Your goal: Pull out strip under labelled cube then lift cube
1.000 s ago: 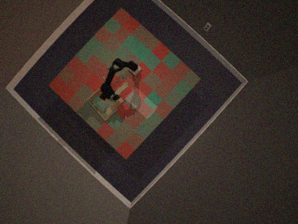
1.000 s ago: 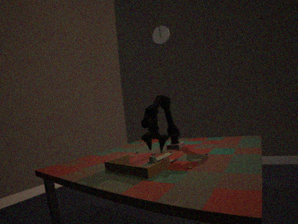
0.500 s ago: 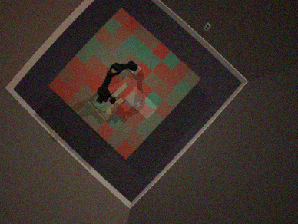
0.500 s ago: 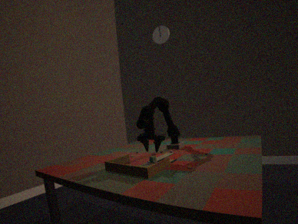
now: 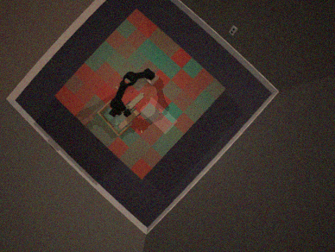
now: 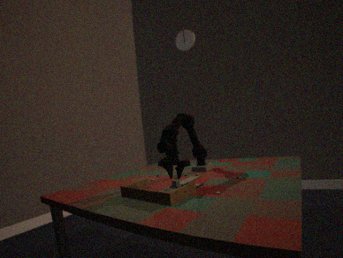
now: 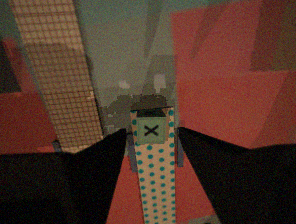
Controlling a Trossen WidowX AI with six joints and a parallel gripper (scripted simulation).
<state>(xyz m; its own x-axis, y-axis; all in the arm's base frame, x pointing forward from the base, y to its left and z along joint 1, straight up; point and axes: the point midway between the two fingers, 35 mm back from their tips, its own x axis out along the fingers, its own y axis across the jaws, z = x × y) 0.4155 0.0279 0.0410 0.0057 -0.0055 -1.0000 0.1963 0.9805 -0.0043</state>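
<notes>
Now: the dotted strip 100 mm behind my gripper tip, 40 mm below it and 10 mm to the left of it. The rest, counted from my gripper tip: purplish block (170 mm behind, 90 mm to the right, 40 mm below).
</notes>
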